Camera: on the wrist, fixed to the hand. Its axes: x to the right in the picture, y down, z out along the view.
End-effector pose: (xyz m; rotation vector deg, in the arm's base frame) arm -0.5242 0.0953 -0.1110 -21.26 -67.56 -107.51
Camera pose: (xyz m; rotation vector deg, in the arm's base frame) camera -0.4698 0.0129 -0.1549 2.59 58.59 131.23
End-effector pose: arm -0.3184 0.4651 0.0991 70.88 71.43 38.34
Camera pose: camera -0.4109 0.4904 0.1489 -2.87 68.85 -24.48
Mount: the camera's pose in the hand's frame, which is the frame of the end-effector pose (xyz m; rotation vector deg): -0.0174 0.0321 -0.1017 -21.99 -25.29 -83.98
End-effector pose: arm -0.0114 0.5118 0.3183 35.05 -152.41 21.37
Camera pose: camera 0.0193 0.5801 0.3962 132.78 -100.71 -41.29
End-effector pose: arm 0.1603 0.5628 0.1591 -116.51 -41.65 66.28
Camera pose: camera 0.2466 0.5016 0.1811 -50.14 -127.47 29.26
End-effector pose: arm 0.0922 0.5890 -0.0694 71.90 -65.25 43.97
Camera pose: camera 0.0805 0.6964 -0.0687 87.34 -21.61 -46.23
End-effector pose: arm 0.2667 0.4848 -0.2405 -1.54 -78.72 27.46
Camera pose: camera 0.3506 0.5340 -0.2876 43.49 -86.55 -60.35
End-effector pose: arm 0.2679 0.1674 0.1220 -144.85 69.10 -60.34
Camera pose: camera 0.1741 0.1746 0.1752 147.21 35.42 9.35
